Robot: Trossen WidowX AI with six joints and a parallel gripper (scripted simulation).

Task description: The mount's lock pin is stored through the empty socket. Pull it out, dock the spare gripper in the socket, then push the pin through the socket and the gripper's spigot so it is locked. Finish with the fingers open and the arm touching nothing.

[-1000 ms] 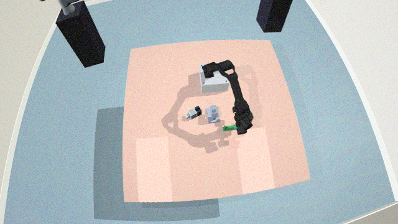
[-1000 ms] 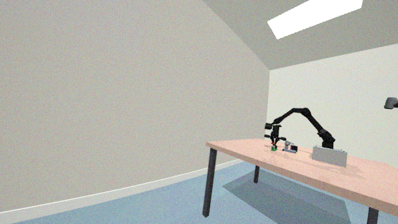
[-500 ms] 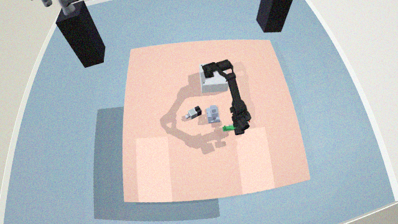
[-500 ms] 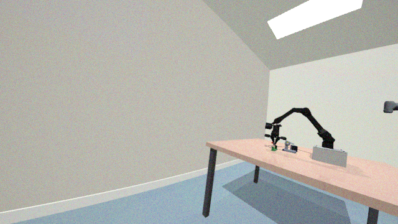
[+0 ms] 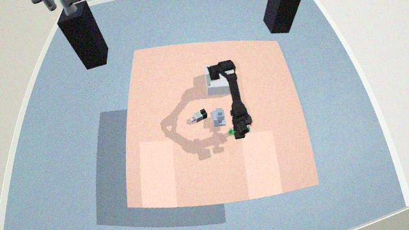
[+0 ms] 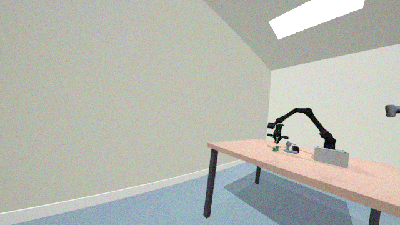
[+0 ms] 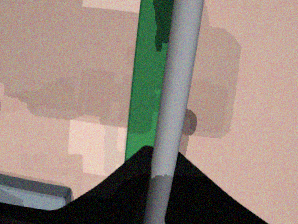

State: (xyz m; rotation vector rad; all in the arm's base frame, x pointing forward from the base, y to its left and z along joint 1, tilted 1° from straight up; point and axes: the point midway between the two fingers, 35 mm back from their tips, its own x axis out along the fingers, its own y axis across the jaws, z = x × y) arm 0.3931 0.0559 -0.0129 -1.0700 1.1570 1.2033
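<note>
Right now my gripper tip is 2 cm to the right of the green cradle and 4 cm above it. Round my gripper tip: spare gripper: 15 cm behind, 22 cm to the right, 3 cm below; mount socket: 11 cm behind, 9 cm to the right, 1 cm below.
</note>
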